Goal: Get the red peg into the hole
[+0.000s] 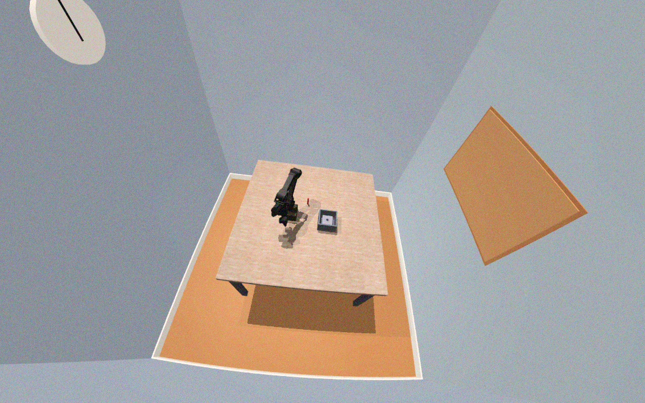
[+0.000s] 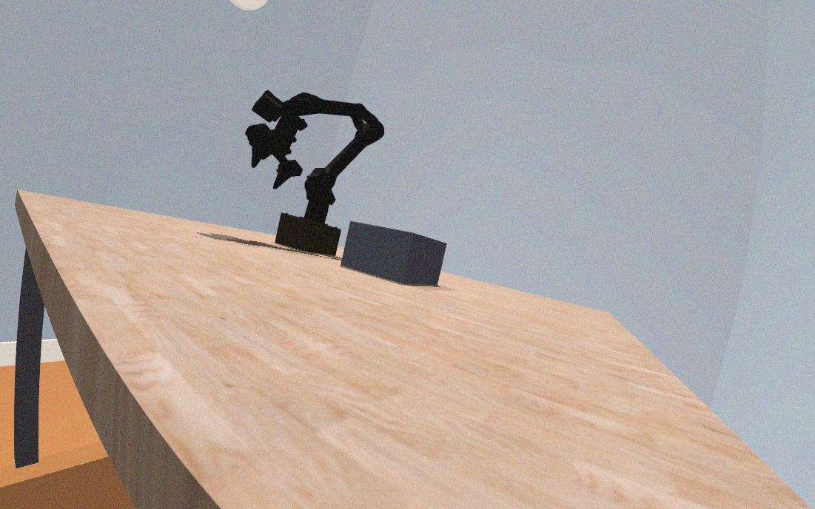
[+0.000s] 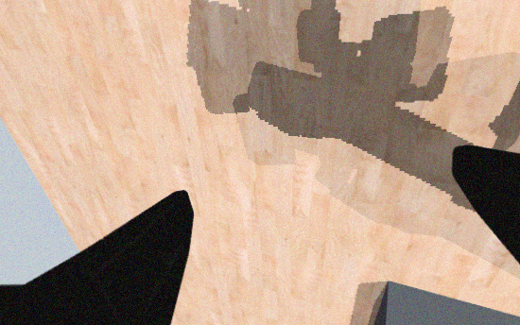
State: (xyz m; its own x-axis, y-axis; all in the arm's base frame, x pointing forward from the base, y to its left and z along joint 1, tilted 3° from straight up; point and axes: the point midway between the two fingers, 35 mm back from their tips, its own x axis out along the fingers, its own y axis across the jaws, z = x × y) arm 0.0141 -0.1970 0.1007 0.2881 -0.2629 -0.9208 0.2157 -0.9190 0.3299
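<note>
The red peg lies 34 cm to the left of my gripper tip, 12 cm below it and 12 cm ahead of it. The rest, counted from my gripper tip: dark grey box: 33 cm ahead, 17 cm to the left, 13 cm below.
</note>
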